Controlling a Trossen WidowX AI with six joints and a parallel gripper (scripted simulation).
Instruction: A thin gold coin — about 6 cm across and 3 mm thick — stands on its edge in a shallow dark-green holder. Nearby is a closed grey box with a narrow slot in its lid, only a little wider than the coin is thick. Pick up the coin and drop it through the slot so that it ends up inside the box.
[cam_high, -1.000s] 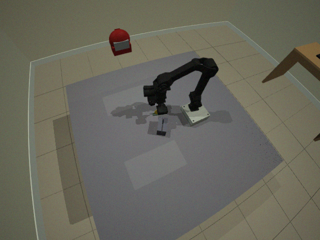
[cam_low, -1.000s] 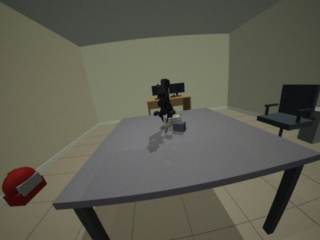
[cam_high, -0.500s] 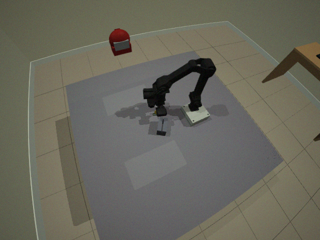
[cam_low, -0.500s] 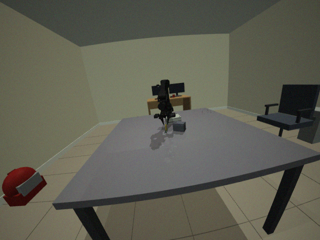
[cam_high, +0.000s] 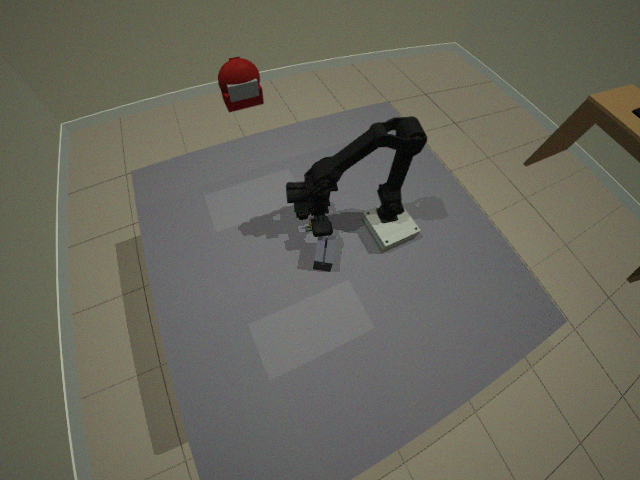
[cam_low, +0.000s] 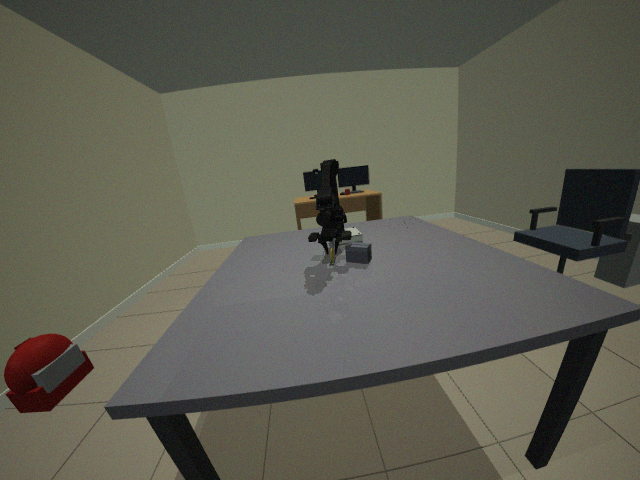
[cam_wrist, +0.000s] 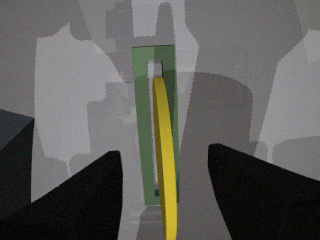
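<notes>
The gold coin is right at my gripper tip.
</notes>
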